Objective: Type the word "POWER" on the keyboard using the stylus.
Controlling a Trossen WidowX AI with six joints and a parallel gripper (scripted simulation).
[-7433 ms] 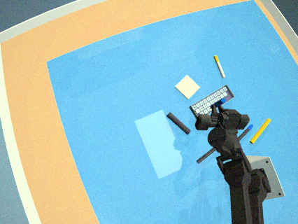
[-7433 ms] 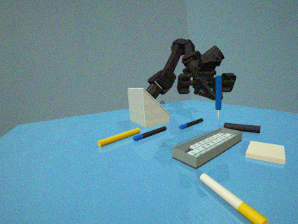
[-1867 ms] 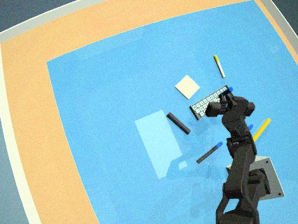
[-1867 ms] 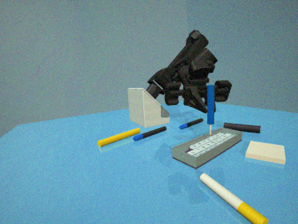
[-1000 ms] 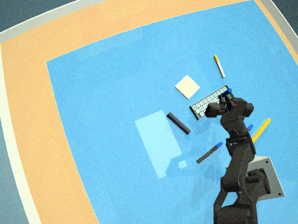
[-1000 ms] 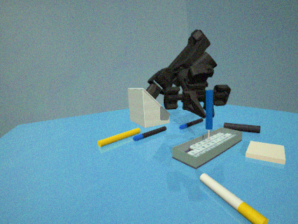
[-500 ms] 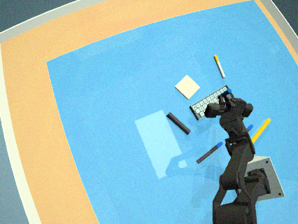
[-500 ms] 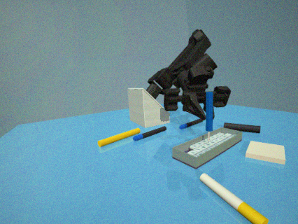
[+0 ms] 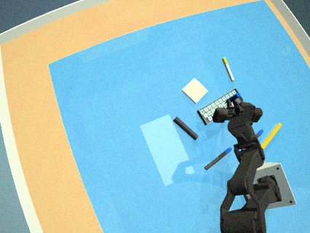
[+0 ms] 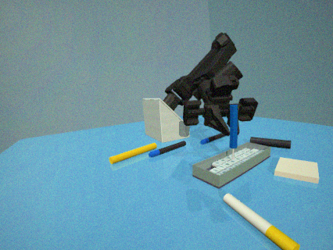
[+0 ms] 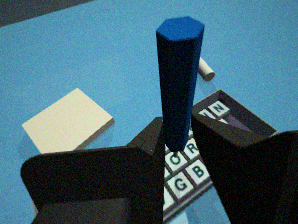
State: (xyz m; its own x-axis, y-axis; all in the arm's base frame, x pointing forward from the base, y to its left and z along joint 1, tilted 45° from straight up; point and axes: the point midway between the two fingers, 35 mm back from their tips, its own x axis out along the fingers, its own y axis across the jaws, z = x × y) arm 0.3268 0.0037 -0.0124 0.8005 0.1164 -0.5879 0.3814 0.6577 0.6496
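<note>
My gripper tip is 100 mm short of the cream notepad, 90 mm to the right of it and 70 mm above it. Round my gripper tip: yellow marker (150 mm ahead, 110 mm to the right, 70 mm below); then blue stylus (20 mm below); then stylus tip (50 mm below).
</note>
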